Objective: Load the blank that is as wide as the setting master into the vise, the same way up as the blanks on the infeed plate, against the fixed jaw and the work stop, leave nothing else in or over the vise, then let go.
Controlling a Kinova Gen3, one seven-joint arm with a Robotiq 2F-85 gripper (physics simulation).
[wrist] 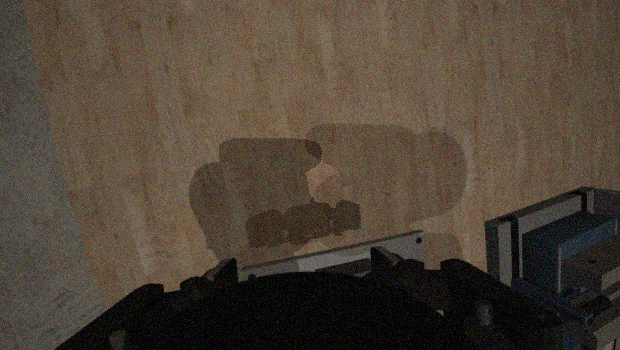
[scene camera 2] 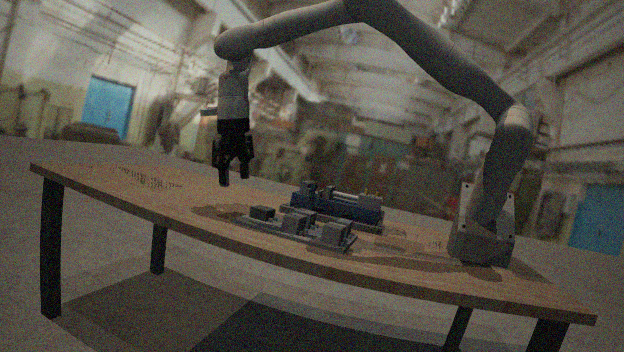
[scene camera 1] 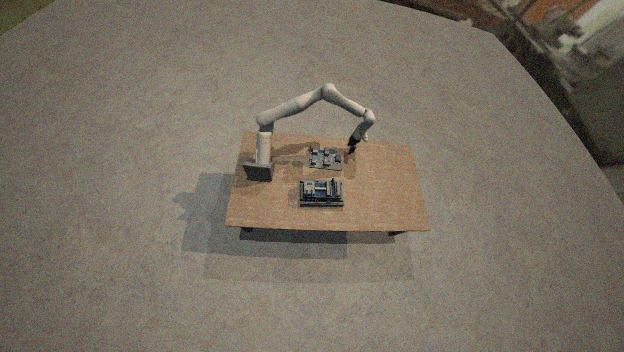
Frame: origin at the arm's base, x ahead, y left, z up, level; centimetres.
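Seen in the pictures: gripper, fingertip midpoint: [wrist: 304, 268] [scene camera 2: 235, 182] [scene camera 1: 348, 149]; arm's base at its link origin: [scene camera 2: 480, 210] [scene camera 1: 262, 163].
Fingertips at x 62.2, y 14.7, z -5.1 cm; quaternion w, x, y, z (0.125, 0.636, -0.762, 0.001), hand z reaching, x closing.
Note:
Offsets run from my fingertips to a thing's top centre. Level surfaces: height alone.
My gripper [scene camera 1: 351, 151] [scene camera 2: 234, 181] [wrist: 304, 268] is open and empty, pointing down above the table beyond the dark-blank end of the infeed plate @[dx -16.0, dy -2.9, dz -7.3 cm] [scene camera 2: 274, 230] [wrist: 400, 241]. Several grey blanks stand on that plate; in scene camera 2 they include a dark block @[dx -6.8, dy -4.0, dz -4.8 cm] [scene camera 2: 261, 212], a middle block @[dx -15.7, dy +1.5, dz -3.7 cm] [scene camera 2: 294, 224] and a block @[dx -24.5, dy +2.7, dz -3.7 cm] [scene camera 2: 333, 233] at the other end. The dark block [wrist: 345, 266] is partly hidden by the gripper in the wrist view. The blue vise @[dx -22.0, dy -31.7, dz +1.8 cm] [scene camera 1: 321, 196] [scene camera 2: 335, 207] [wrist: 542, 245] stands beside the plate. The setting master, blank widths and work stop cannot be told apart.
The wooden table @[dz -8.1 cm] [scene camera 1: 380, 200] [scene camera 2: 125, 186] [wrist: 150, 100] carries the plate and vise. The arm's base [scene camera 1: 258, 171] [scene camera 2: 480, 245] stands at one end of it. The vise has upright plates and light rods on top. Arm shadows fall on the table near the plate.

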